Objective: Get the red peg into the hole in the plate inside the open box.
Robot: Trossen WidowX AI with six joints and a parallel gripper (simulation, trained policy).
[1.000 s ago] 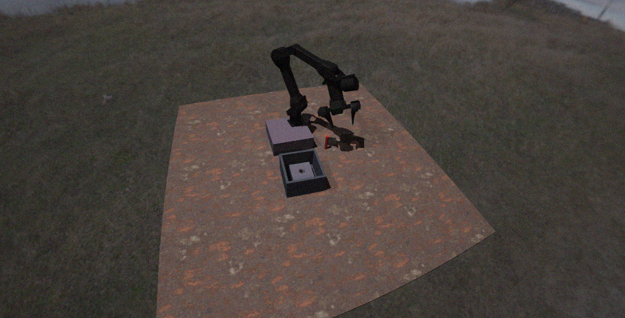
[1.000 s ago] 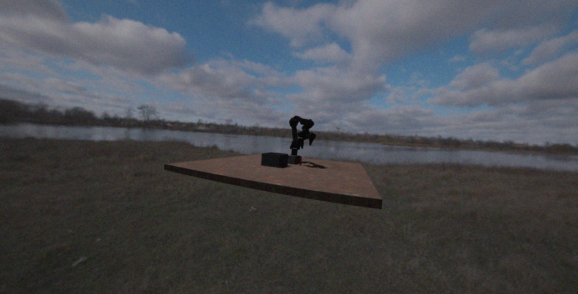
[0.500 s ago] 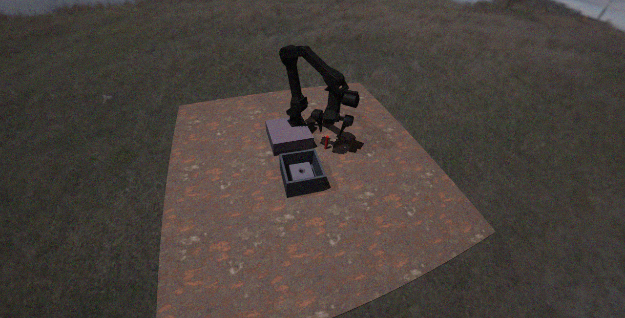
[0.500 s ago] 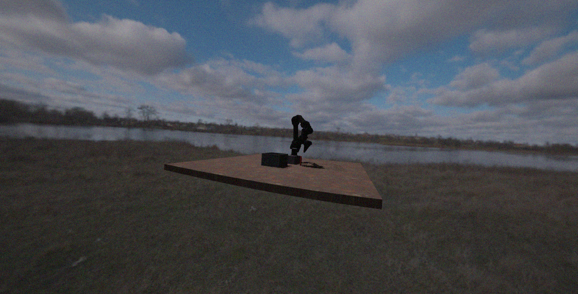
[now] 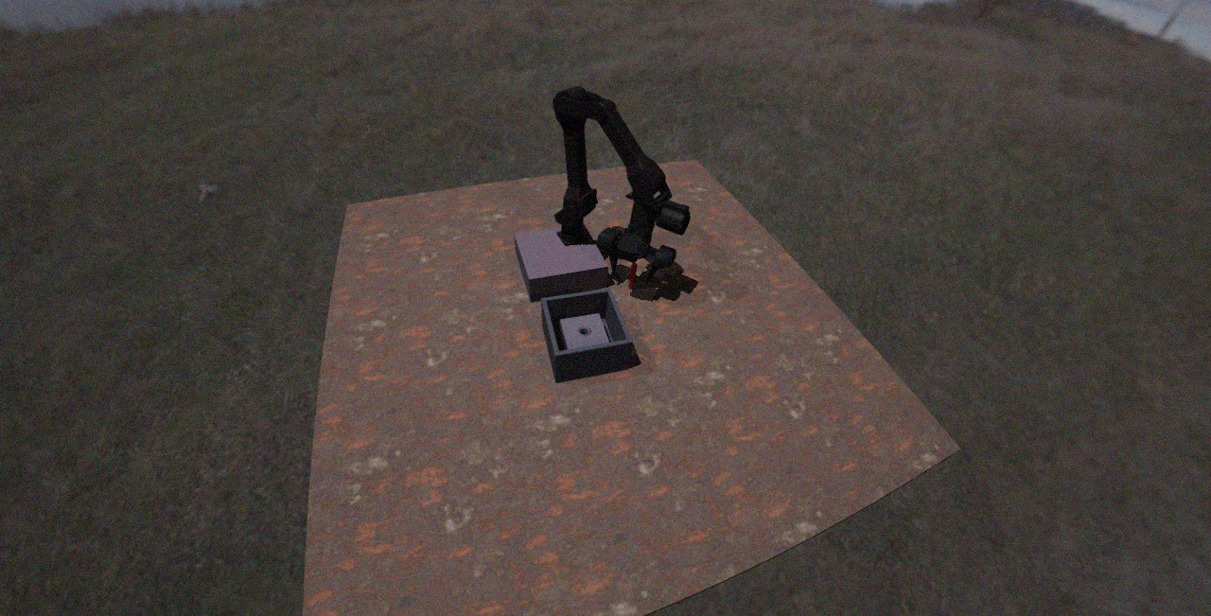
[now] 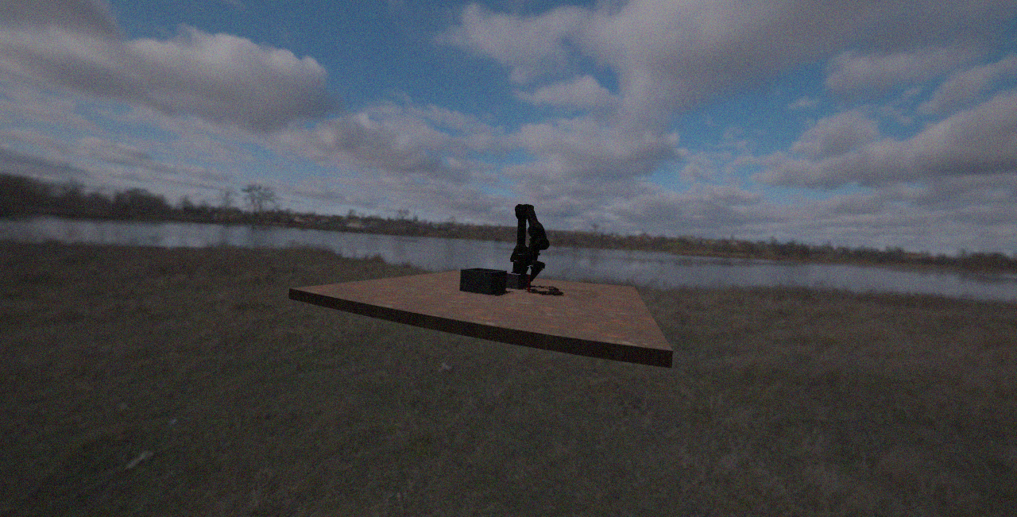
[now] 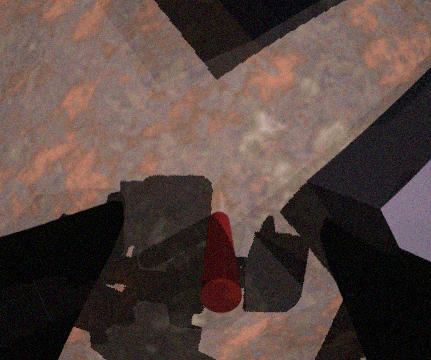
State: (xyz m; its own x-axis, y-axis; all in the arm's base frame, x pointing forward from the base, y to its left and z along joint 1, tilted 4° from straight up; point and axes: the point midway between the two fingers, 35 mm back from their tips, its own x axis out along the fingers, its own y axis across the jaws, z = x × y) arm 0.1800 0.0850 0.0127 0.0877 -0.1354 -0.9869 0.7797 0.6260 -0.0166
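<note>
The red peg lies 10 mm behind my gripper tip, 10 mm to the left of it and 10 mm below it. The rest, counted from my gripper tip: dark box (120 mm ahead, 180 mm to the right, 30 mm below); then plate (120 mm ahead, 180 mm to the right, 10 mm below).
</note>
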